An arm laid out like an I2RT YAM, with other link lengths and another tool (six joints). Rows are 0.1 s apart.
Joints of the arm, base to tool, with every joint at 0 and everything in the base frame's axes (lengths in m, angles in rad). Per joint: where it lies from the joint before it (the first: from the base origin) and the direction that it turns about. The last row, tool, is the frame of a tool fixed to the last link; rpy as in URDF.
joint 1: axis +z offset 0 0 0.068
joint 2: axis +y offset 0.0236 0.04 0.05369
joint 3: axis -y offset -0.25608 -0.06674 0
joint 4: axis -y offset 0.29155 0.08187 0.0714
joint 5: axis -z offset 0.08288 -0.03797 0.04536
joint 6: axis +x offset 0.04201 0 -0.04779
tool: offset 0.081 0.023 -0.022 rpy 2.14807 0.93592 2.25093
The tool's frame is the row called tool.
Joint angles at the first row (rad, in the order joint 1, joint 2, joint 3, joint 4, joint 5, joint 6):
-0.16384, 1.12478, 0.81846, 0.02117, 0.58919, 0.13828
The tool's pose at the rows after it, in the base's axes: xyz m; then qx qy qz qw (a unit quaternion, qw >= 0):
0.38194 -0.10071 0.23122 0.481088 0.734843 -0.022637 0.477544
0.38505 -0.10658 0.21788 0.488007 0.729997 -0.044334 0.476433
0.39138 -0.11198 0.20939 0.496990 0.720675 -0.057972 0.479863
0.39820 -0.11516 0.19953 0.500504 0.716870 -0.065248 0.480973
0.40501 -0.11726 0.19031 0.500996 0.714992 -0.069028 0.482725
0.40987 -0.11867 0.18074 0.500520 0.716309 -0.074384 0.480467
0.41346 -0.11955 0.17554 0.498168 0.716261 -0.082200 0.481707
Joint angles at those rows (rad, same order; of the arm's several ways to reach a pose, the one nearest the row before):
-0.16842, 1.12976, 0.74216, 0.09329, 0.63344, 0.11120
-0.16920, 1.17209, 0.72423, 0.15241, 0.67463, 0.09136
-0.16919, 1.22433, 0.72423, 0.21229, 0.71240, 0.08564
-0.16918, 1.27583, 0.72423, 0.26722, 0.72995, 0.08030
-0.16919, 1.32430, 0.72462, 0.32140, 0.73757, 0.07381
-0.16881, 1.36550, 0.72538, 0.35840, 0.74330, 0.06580
-0.16613, 1.39523, 0.72614, 0.39577, 0.75399, 0.04788

